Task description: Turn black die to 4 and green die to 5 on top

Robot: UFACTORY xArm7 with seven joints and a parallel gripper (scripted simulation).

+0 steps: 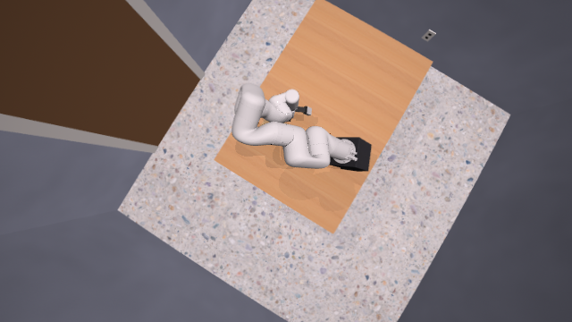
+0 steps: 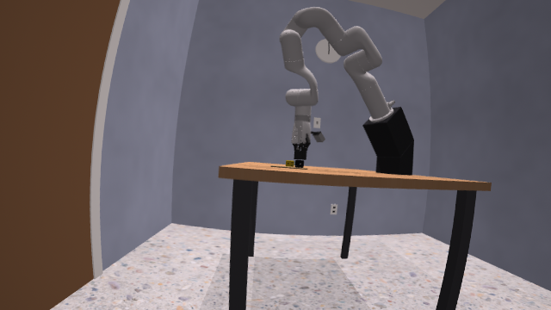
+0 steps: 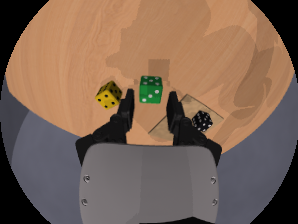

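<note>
Now: the green die 40 mm below my hand. Round my hand: yellow die (60 mm to the right, 40 mm below, 40 mm ahead); then black die (120 mm to the left, 40 mm below, 20 mm ahead); then tan mat (130 mm to the left, 70 mm ahead, 60 mm below).
</note>
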